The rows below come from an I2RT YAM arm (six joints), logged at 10 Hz.
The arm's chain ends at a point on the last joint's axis. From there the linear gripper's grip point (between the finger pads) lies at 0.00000 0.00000 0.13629 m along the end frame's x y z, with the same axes.
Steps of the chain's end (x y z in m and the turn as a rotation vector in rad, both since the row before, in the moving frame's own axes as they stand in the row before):
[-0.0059, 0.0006, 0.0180, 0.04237, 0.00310, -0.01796]
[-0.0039, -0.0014, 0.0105, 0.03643, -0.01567, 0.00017]
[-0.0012, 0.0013, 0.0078, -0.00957, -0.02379, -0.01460]
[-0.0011, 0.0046, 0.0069, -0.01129, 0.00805, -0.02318]
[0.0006, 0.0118, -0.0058, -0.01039, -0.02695, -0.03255]
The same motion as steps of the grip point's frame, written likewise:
[-0.0055, -0.0052, 0.0179, 0.04237, 0.00310, -0.01796]
[-0.0060, -0.0064, 0.0104, 0.03643, -0.01567, 0.00017]
[-0.0044, 0.0026, 0.0078, -0.00957, -0.02379, -0.01460]
[0.0000, 0.0061, 0.0069, -0.01129, 0.00805, -0.02318]
[-0.0030, 0.0133, -0.0059, -0.01039, -0.02695, -0.03255]

